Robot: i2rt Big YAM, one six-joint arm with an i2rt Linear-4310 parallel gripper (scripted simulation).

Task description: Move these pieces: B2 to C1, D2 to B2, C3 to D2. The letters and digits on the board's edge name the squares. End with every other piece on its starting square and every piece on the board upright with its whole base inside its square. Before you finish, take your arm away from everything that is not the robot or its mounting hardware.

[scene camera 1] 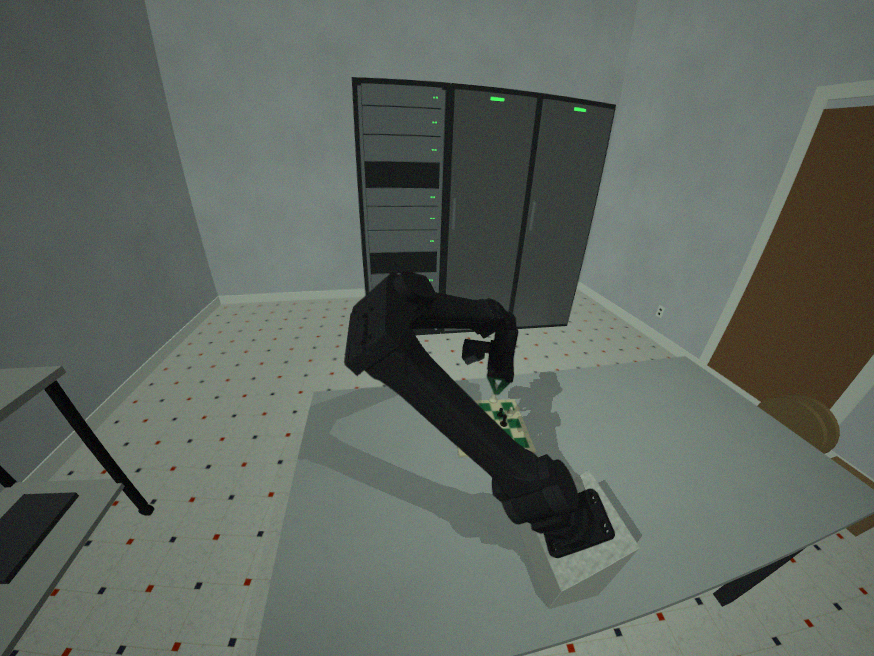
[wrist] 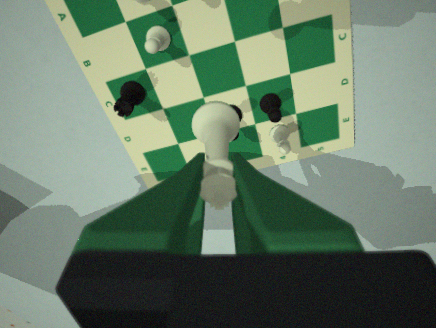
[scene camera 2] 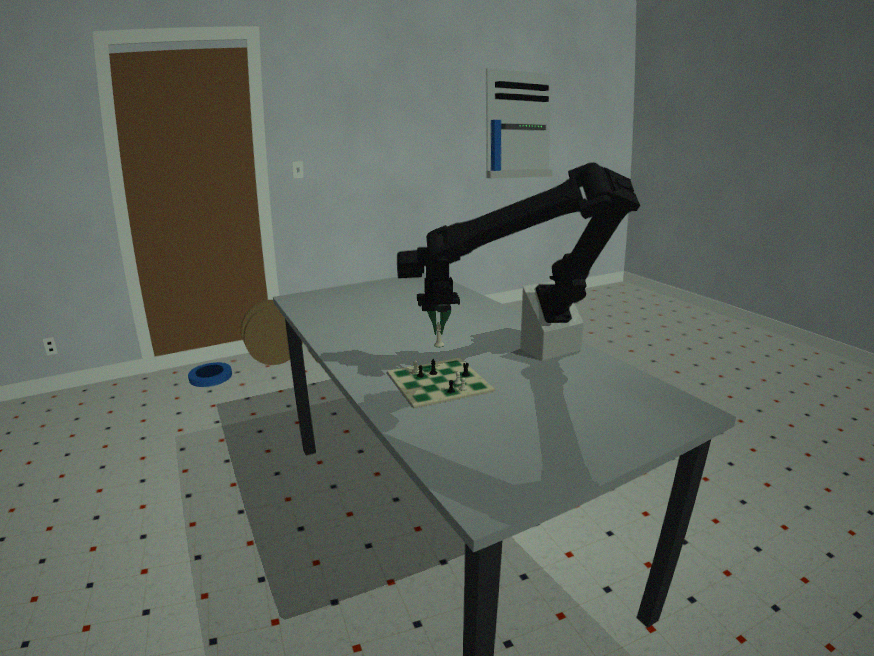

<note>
In view: my gripper (wrist: 218, 164) and a tall white piece (wrist: 215, 124).
</note>
